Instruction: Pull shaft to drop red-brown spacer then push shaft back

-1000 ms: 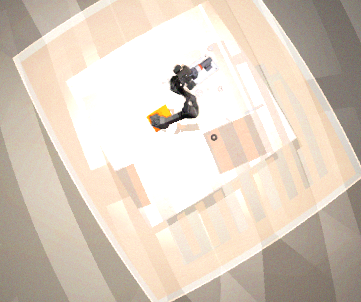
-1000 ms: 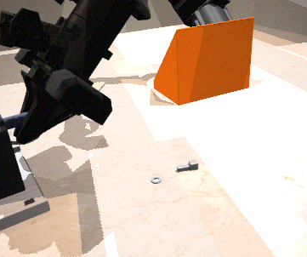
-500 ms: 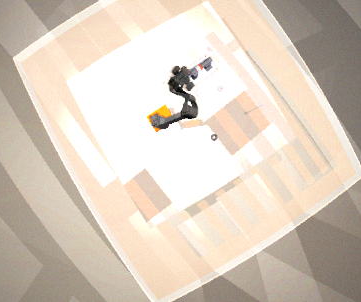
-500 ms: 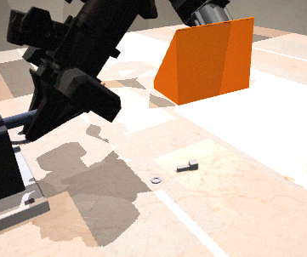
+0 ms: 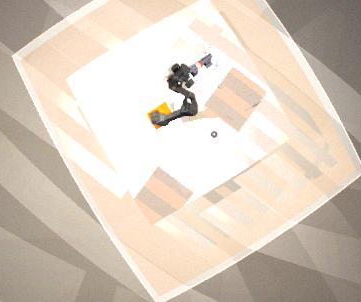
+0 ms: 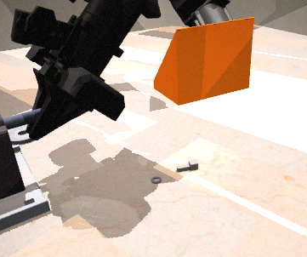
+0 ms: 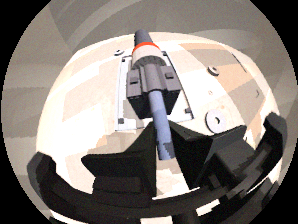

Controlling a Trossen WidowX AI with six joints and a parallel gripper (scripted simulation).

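My gripper tip is now 60 mm short of the blue-grey shaft, 20 mm to the right of it and 20 mm below it. From my gripper tip the other things lie so: red-brown spacer: 100 mm ahead, 20 mm to the left, 20 mm above; then small grey bolt: 180 mm behind, 60 mm to the left, 50 mm below; then pale washer: 30 mm ahead, 120 mm to the right, 50 mm below.
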